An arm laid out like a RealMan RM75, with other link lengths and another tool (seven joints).
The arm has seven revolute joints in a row. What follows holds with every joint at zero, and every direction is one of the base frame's.
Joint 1 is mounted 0.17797 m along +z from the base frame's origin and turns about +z.
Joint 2 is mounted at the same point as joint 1 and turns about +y.
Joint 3 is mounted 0.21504 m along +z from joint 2 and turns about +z.
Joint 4 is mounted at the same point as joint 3 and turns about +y.
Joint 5 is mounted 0.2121 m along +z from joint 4 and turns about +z.
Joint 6 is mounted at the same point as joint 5 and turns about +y.
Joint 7 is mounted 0.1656 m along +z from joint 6 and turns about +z.
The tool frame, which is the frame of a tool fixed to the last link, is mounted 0.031 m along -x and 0.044 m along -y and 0.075 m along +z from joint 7; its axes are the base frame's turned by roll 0, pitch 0.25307 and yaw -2.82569 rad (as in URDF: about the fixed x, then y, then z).
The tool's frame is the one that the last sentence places.
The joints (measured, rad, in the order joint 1, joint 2, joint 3, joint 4, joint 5, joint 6, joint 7), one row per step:
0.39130 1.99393 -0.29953 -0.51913 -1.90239 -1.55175 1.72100
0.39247 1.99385 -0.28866 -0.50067 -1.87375 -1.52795 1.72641
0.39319 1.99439 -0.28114 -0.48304 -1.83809 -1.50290 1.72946
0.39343 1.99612 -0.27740 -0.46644 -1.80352 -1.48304 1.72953
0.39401 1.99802 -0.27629 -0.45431 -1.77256 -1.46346 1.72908
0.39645 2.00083 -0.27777 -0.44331 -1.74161 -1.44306 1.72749
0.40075 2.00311 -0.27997 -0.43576 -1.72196 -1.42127 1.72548
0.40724 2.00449 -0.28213 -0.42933 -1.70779 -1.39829 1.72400
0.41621 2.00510 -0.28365 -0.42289 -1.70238 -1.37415 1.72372
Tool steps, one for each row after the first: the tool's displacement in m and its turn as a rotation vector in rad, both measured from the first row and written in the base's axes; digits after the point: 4 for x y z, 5 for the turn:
0.0044 0.0036 0.0047 0.03088 0.02718 -0.02900
0.0086 0.0074 0.0101 0.06580 0.05481 -0.05698
0.0116 0.0102 0.0140 0.09552 0.08105 -0.07873
0.0146 0.0127 0.0176 0.12173 0.10089 -0.09819
0.0168 0.0158 0.0205 0.14600 0.11879 -0.11538
0.0191 0.0188 0.0219 0.16210 0.12651 -0.13097
0.0211 0.0223 0.0228 0.17426 0.12981 -0.14556
0.0228 0.0261 0.0222 0.17950 0.12855 -0.15957

